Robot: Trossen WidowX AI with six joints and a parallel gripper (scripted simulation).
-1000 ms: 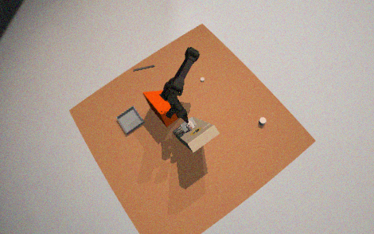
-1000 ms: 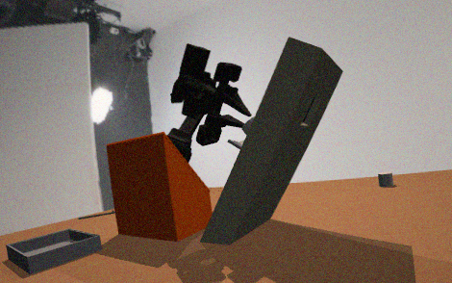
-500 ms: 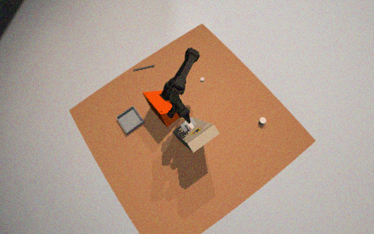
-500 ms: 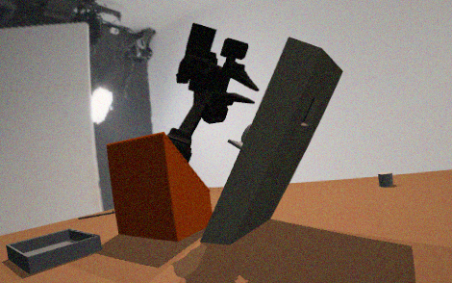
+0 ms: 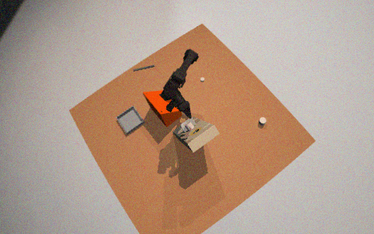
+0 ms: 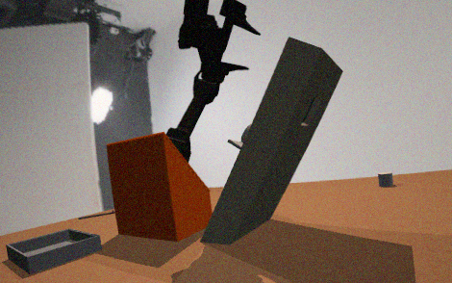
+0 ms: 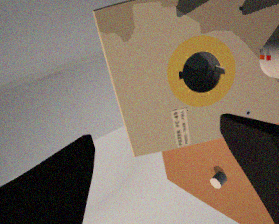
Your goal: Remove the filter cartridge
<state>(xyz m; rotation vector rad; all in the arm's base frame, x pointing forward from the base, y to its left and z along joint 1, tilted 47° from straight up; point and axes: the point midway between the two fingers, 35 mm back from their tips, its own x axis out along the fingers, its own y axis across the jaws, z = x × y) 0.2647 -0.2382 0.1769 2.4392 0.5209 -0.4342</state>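
The round filter cartridge is 30 mm behind my gripper tip and 170 mm below it. The rest, counted from my gripper tip: beige service panel: 20 mm ahead, 10 mm to the right, 200 mm below; then grey tray: 410 mm behind, 230 mm to the right, 360 mm below; then grey ledge: 40 mm behind, 210 mm below.
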